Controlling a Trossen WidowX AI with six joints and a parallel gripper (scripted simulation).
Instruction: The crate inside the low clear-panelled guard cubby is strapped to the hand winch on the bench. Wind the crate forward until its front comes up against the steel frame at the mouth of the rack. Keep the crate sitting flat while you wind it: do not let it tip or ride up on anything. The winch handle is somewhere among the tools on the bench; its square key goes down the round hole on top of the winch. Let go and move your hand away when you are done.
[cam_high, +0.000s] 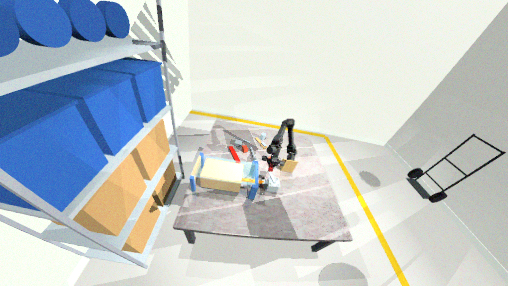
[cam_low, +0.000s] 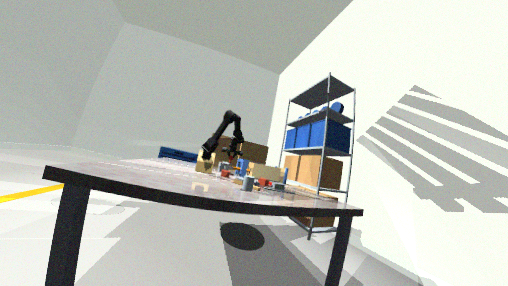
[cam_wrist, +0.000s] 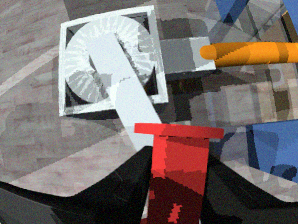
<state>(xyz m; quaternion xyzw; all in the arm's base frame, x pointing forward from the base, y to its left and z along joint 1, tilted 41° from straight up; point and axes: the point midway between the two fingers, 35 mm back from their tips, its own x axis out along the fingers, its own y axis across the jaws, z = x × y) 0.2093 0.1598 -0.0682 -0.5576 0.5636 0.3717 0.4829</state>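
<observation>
My gripper tip is now 100 mm above the winch, 70 mm to the right of it and 60 mm past it. From my gripper tip the other things lie so: red bar (320 mm ahead, 230 mm to the right, 130 mm below).
</observation>
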